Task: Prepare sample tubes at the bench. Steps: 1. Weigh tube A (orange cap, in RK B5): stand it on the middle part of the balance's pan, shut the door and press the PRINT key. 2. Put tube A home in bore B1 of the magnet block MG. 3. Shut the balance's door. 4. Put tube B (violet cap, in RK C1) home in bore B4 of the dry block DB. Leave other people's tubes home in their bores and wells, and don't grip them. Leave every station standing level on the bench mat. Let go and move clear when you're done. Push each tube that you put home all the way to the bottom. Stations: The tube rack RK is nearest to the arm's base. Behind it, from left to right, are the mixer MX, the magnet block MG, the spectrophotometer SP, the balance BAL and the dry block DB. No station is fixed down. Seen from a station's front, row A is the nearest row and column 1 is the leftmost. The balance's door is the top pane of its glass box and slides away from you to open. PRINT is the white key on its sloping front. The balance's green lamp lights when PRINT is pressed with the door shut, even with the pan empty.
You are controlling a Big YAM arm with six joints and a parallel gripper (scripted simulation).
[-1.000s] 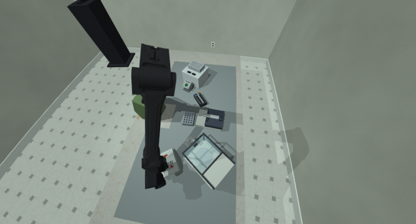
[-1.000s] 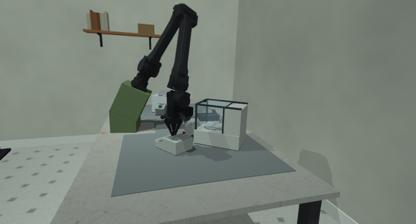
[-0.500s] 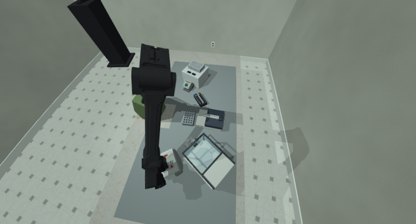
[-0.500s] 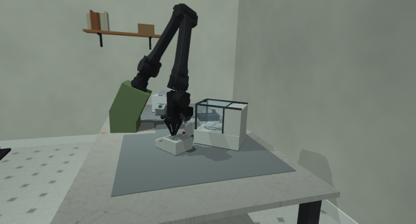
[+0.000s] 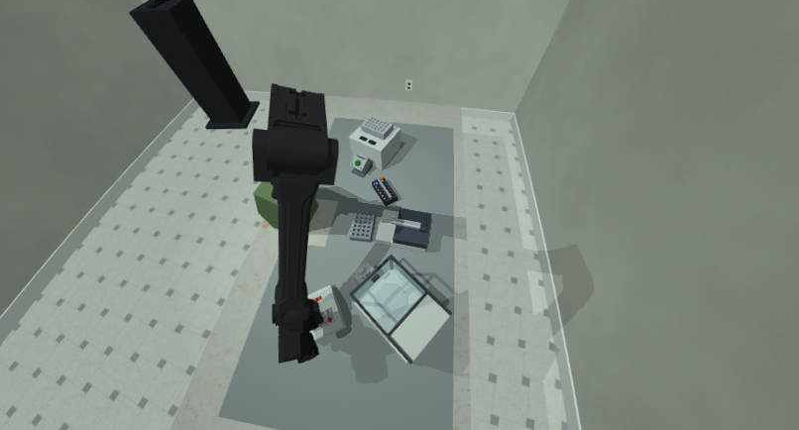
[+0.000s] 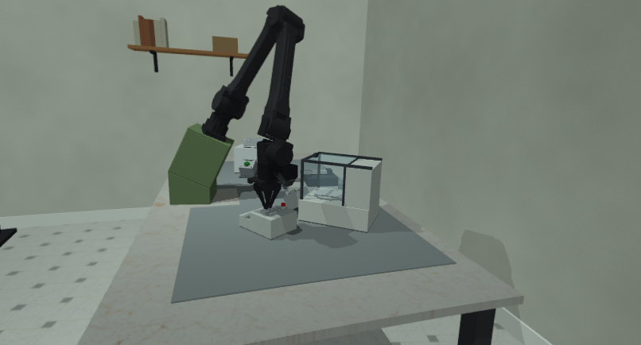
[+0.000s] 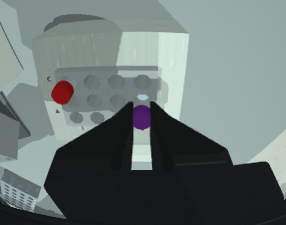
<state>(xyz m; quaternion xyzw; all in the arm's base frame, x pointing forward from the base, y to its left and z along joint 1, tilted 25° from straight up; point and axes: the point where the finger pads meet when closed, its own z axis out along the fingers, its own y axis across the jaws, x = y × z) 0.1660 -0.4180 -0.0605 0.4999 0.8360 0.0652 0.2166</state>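
Now: hand 2 cm above the tube B. From my hand the other things lie so: red-capped tube 5 cm ahead, 1 cm to the left, 2 cm below; balance pan 24 cm ahead, 7 cm to the left, 1 cm below; dry block DB 1 cm ahead, 3 cm to the left, 5 cm below.
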